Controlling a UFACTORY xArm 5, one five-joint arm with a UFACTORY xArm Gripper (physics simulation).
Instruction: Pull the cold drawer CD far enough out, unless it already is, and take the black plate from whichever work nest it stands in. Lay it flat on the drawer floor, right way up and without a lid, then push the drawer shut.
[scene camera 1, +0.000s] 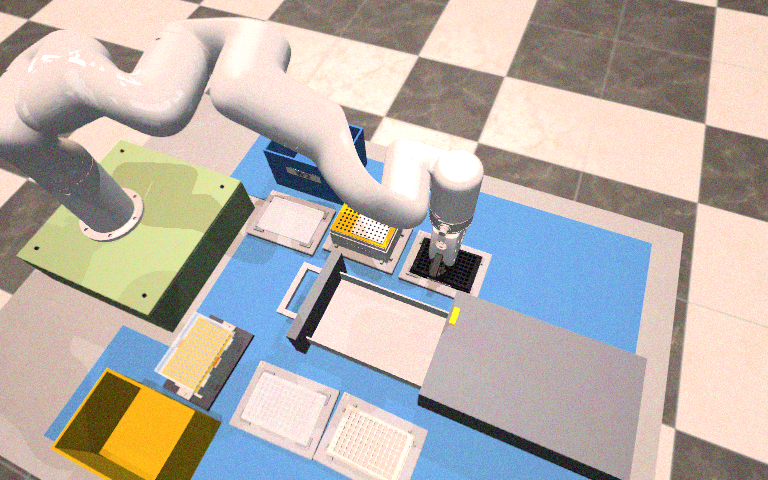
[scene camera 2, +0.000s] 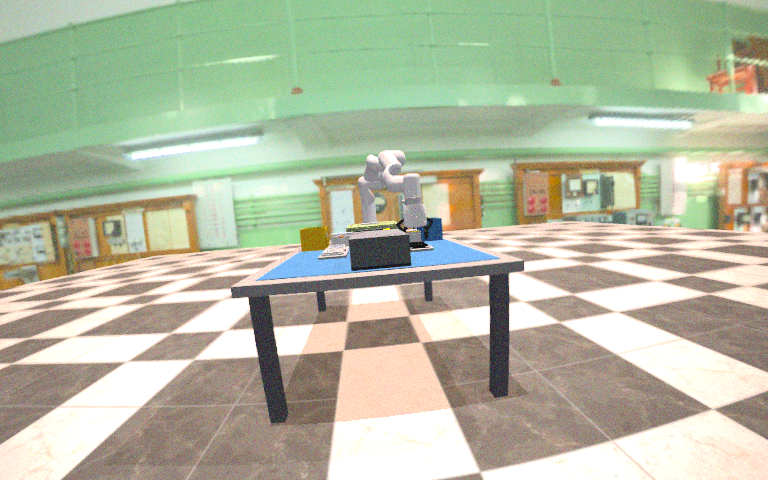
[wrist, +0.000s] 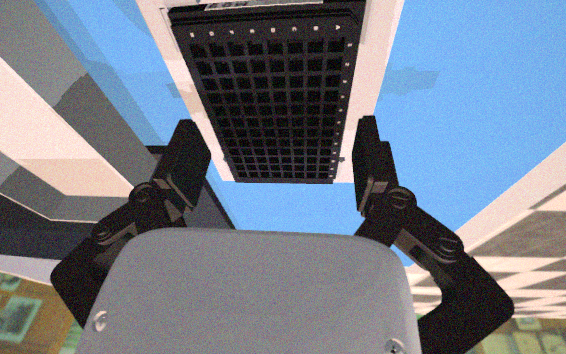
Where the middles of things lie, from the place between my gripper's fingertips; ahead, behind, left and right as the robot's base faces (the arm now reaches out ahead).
My hand is 2 cm above the black plate (scene camera 1: 460, 276) and 1 cm short of it. From my hand the other things lie so: yellow-topped tip rack (scene camera 1: 351, 230) (17 cm behind, 2 cm to the left).
